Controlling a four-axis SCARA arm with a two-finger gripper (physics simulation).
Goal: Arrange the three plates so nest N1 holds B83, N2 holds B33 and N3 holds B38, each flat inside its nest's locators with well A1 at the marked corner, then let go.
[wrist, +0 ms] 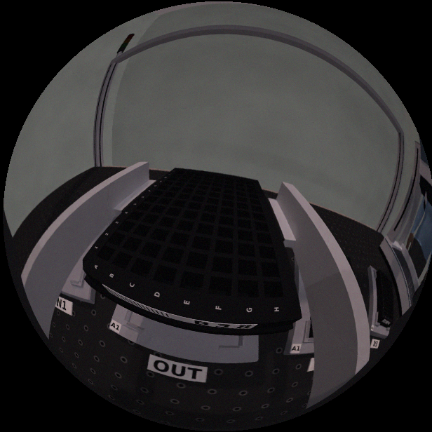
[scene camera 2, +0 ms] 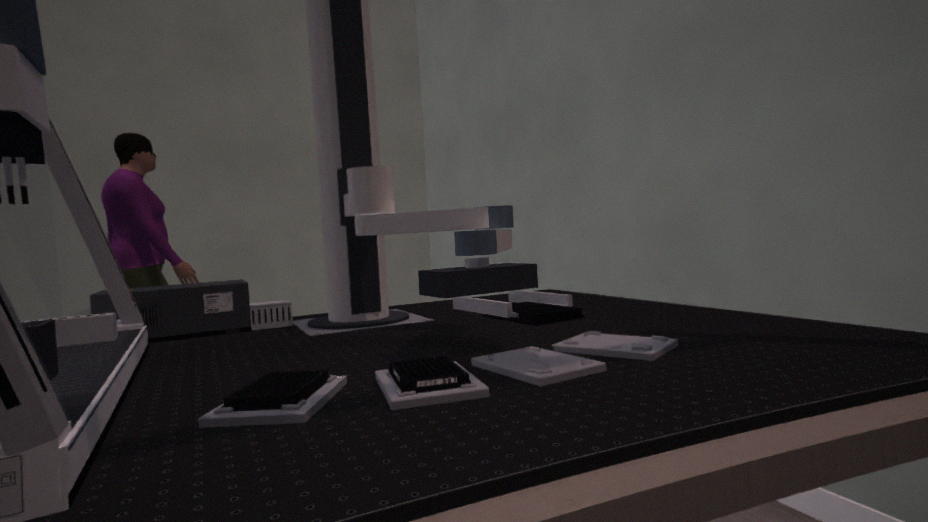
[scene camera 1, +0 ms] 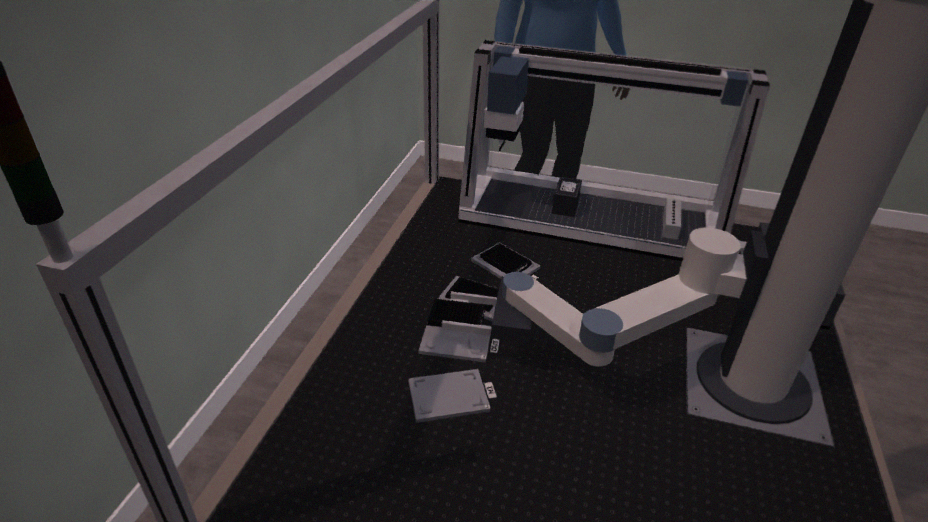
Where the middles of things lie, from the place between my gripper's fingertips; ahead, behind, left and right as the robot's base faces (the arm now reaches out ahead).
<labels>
My gripper is now 3 cm past the out nest [scene camera 2: 516,363] and 9 cm above it. The rest, counted from my hand: nest N3 [scene camera 2: 317,400]: 7 cm behind, 35 cm to the right, 9 cm below; nest N2 [scene camera 2: 387,384]: 2 cm behind, 17 cm to the right, 9 cm below; nest N1 [scene camera 1: 448,395]: 6 cm behind, 18 cm to the left, 9 cm below.
</labels>
